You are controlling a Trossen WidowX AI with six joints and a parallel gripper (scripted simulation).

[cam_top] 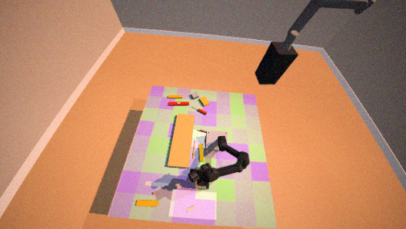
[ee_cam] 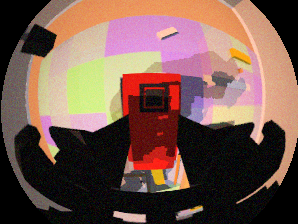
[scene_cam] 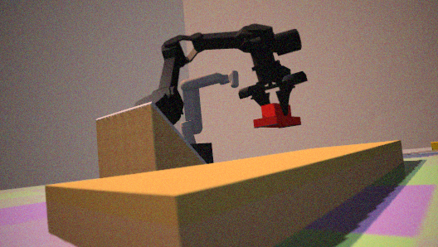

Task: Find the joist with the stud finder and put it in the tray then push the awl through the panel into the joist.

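My gripper tip is 120 mm above the grey tray and 10 mm past it. Round my gripper tip: red stud finder 20 mm above, 10 mm to the left; pale strip 320 mm ahead, 130 mm below, 30 mm to the left; awl 440 mm to the right, 120 mm below, 30 mm behind.
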